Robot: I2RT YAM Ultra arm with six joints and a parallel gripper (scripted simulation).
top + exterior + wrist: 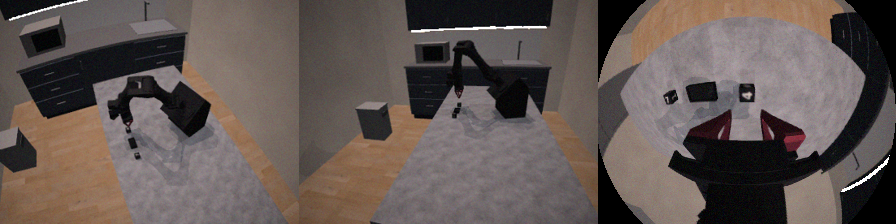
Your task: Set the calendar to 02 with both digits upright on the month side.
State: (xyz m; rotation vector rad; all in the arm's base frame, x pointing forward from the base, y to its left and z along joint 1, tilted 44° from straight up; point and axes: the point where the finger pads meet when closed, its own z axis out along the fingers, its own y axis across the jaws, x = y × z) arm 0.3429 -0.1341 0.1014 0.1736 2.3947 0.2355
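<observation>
My hand is 8 cm above the dark calendar cube. Round my hand: dark tray: 1 cm ahead, 11 cm to the left, 8 cm below.
</observation>
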